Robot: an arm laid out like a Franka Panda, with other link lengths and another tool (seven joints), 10 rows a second.
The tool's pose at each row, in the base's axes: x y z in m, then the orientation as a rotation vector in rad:
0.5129 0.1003 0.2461 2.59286 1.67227 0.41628
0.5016 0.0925 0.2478 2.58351 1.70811 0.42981
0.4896 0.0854 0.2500 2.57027 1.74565 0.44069
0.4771 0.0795 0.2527 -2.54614 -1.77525 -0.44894
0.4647 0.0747 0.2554 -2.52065 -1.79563 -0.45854
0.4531 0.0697 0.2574 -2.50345 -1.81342 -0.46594
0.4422 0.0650 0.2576 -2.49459 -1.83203 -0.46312
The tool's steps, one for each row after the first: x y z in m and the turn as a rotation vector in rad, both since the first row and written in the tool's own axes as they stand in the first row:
-0.0110 -0.0065 -0.0053 0.00947 0.01551 -0.02039
-0.0216 -0.0138 -0.0111 0.01817 0.02875 -0.04318
-0.0312 -0.0220 -0.0174 0.02503 0.04023 -0.06594
-0.0397 -0.0306 -0.0235 0.02964 0.05189 -0.08462
-0.0483 -0.0384 -0.0288 0.03053 0.05883 -0.09970
-0.0567 -0.0461 -0.0321 0.03020 0.05641 -0.11303

